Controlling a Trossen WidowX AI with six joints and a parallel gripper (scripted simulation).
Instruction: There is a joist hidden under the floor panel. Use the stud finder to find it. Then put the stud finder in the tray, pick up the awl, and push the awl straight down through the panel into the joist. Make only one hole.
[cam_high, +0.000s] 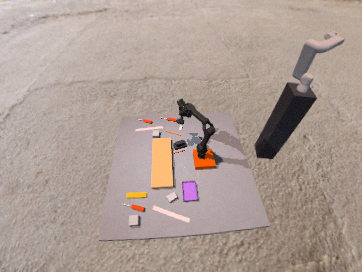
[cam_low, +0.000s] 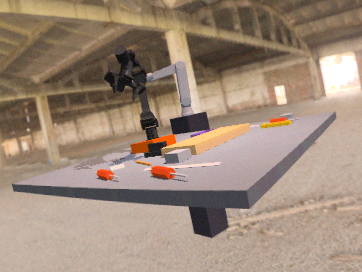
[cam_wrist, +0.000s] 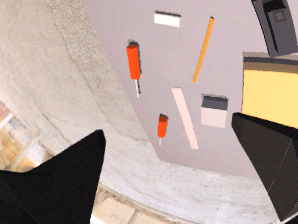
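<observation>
Now: gripper tip 24 cm above the stud finder, 12 cm to the right of it and 4 cm past it. The rest, counted from my gripper tip: purple tray (60 cm to the left, 27 cm below, 16 cm behind); awl (28 cm below, 20 cm to the left, 4 cm behind); yellow bar (69 cm to the left, 28 cm below, 27 cm ahead).
</observation>
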